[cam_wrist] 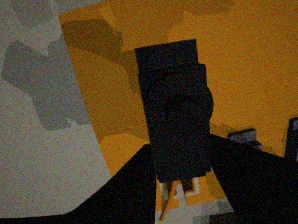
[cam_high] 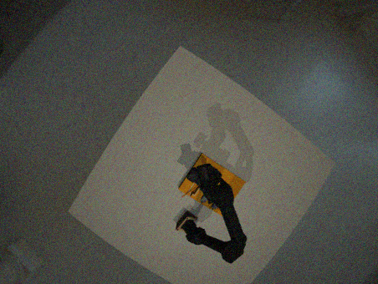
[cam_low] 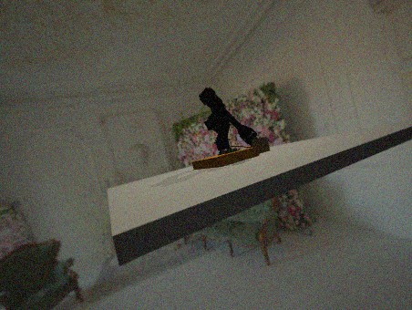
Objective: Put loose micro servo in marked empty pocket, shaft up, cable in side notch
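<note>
Right now my gripper tip is 10 cm above the orange deck, 7 cm to the left of it and 3 cm short of it.
</note>
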